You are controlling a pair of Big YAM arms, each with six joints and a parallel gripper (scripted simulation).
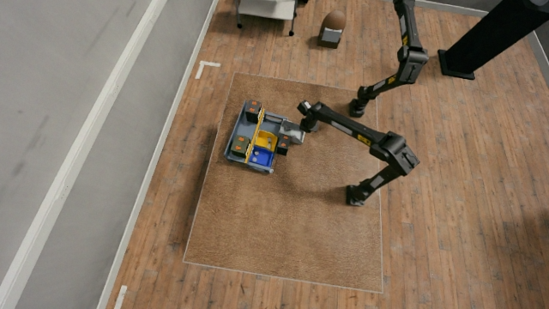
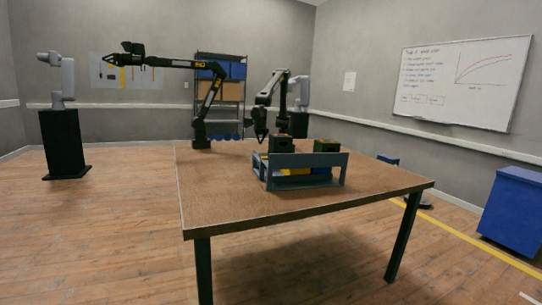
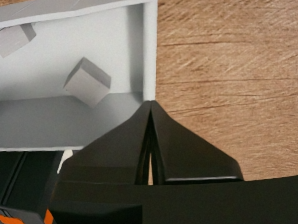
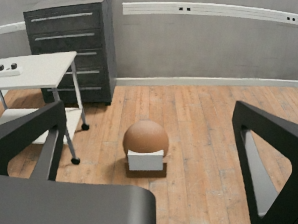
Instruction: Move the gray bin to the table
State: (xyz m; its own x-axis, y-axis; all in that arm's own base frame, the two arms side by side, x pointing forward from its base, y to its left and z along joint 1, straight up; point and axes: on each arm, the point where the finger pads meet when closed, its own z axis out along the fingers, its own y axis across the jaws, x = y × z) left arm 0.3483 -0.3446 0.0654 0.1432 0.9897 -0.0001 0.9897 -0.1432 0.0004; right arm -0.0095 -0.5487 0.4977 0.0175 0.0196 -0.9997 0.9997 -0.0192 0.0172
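Right now the gray open bin is 8 cm ahead of my left hand, 6 cm below it and 1 cm to the right of it. Also, from my left hand: blue-gray shelf 29 cm ahead, 8 cm to the left, 4 cm below; yellow bin 26 cm ahead, 8 cm to the left, 6 cm below; blue bin 27 cm ahead, 20 cm to the left, 6 cm below.
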